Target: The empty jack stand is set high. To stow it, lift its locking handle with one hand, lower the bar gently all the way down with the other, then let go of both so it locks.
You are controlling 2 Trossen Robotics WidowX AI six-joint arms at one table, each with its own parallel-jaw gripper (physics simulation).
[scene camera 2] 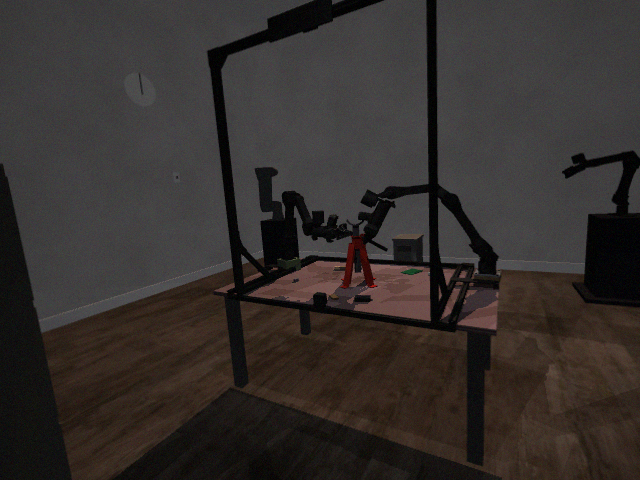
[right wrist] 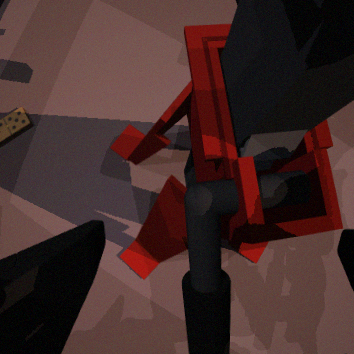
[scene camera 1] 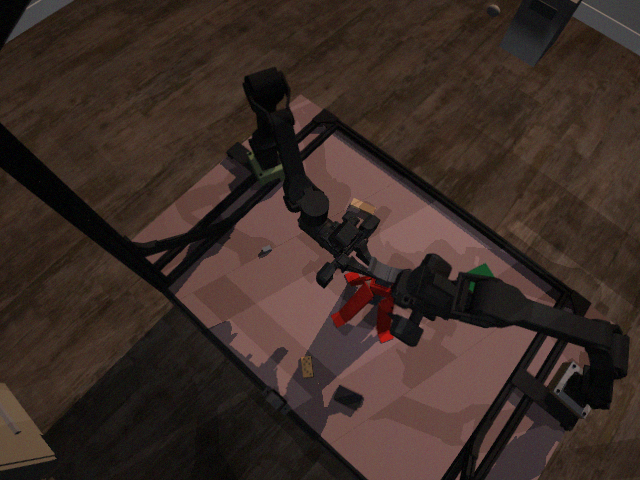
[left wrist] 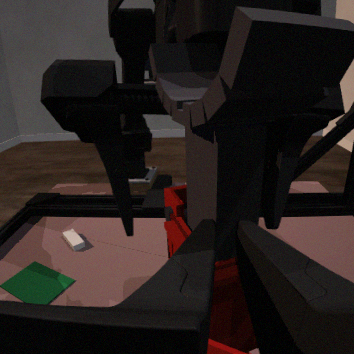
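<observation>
The red jack stand [scene camera 1: 353,304] [scene camera 2: 350,260] [left wrist: 231,305] stands upright on the table. Its dark bar [left wrist: 201,175] [right wrist: 265,65] is raised, with the curved saddle [scene camera 1: 382,268] [left wrist: 186,82] on top. My left gripper [scene camera 2: 348,233] [left wrist: 223,230] is shut on the bar, below the saddle. The locking handle [scene camera 2: 379,245] [right wrist: 207,300] is a black rod sticking out from the stand's head. My right gripper [left wrist: 204,232] [right wrist: 222,237] is open and points down over the handle, which runs between its spread fingers without visible contact. In scene camera 1 the right arm hides the handle.
A green square [scene camera 1: 481,270] [scene camera 2: 412,271] [left wrist: 37,282] and a white block [left wrist: 73,239] lie beyond the stand. A domino [scene camera 1: 307,366] [right wrist: 15,122], a dark block [scene camera 1: 347,397] [scene camera 2: 362,298] and a tan block [scene camera 1: 362,205] lie around it. A black frame borders the table.
</observation>
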